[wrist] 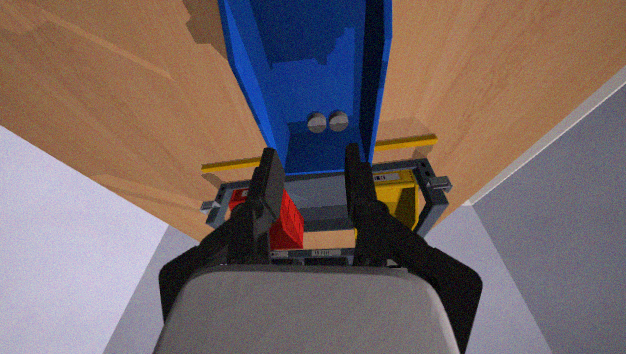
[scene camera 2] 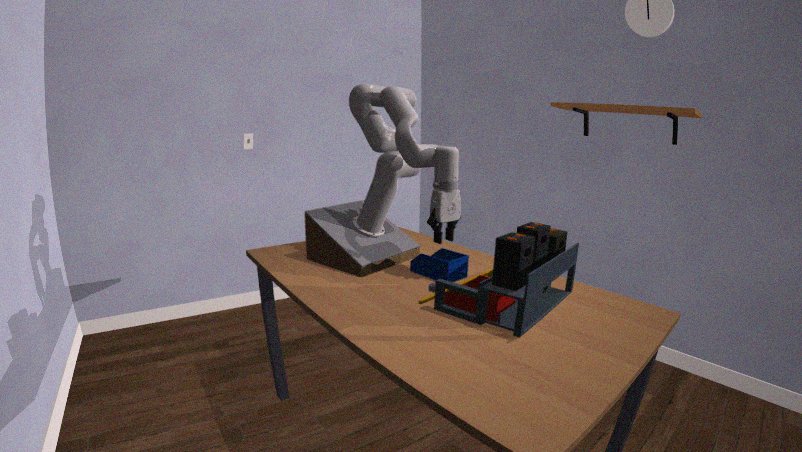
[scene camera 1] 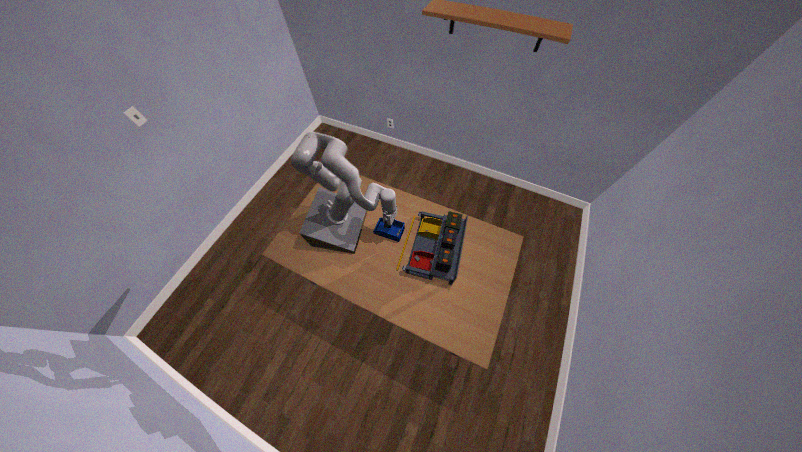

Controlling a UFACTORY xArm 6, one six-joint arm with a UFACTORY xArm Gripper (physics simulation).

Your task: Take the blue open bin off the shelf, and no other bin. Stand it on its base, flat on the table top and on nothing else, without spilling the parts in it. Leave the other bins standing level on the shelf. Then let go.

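Seen in the pictures: gripper, fingertip midpoint: [wrist: 312, 159] [scene camera 2: 443, 241] [scene camera 1: 390, 223]; arm's base, origin of the base link: [scene camera 2: 368, 227] [scene camera 1: 337, 214].
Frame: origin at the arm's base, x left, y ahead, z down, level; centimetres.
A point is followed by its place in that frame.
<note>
The blue open bin [scene camera 1: 394, 234] {y 32.2, x 14.6, z 11.1 cm} [scene camera 2: 449, 268] {y 37.3, x 13.0, z 6.2 cm} [wrist: 320, 90] {y 30.5, x 15.5, z 11.0 cm} stands upright and flat on the table top [scene camera 1: 477, 303] {y 94.4, x 9.5, z 11.3 cm} [scene camera 2: 449, 348] {y 73.5, x -8.1, z 11.3 cm}, between the robot's base and the shelf, apart from both. Two round grey parts [wrist: 327, 122] {y 34.6, x 17.2, z 11.0 cm} lie inside it. My gripper [scene camera 2: 444, 240] {y 29.8, x 14.8, z -0.4 cm} [wrist: 312, 159] {y 29.8, x 14.8, z -0.4 cm} is partly open, points down and holds nothing; its fingertips are above the bin in the second scene view. The red bin [scene camera 1: 422, 263] {y 57.2, x 9.6, z 10.4 cm} [scene camera 2: 466, 300] {y 59.8, x 4.8, z 7.0 cm} [wrist: 290, 225] {y 56.0, x 14.1, z 5.2 cm} and the yellow bin [scene camera 1: 430, 226] {y 47.0, x 32.5, z 10.4 cm} [wrist: 395, 192] {y 47.7, x 33.9, z 10.4 cm} stand on the grey shelf [scene camera 1: 426, 245] {y 52.4, x 20.5, z 10.8 cm} [scene camera 2: 556, 269] {y 70.6, x 26.8, z -1.3 cm}, with a gap between them.
Several black boxes [scene camera 1: 444, 259] {y 68.0, x 11.1, z -11.1 cm} [scene camera 2: 511, 261] {y 70.6, x 9.7, z -6.0 cm} with orange marks stand on the shelf's rear level. A thin yellow strip [scene camera 1: 405, 247] {y 42.7, x 11.2, z 10.3 cm} [scene camera 2: 427, 299] {y 47.3, x 0.1, z 10.6 cm} [wrist: 231, 165] {y 45.2, x 3.1, z 10.4 cm} lies on the table before the shelf. The wedge-shaped robot base [scene camera 1: 336, 235] {y 8.8, x -9.9, z 1.6 cm} [scene camera 2: 336, 224] {y 1.3, x -12.6, z -2.3 cm} is on the bin's other side.
</note>
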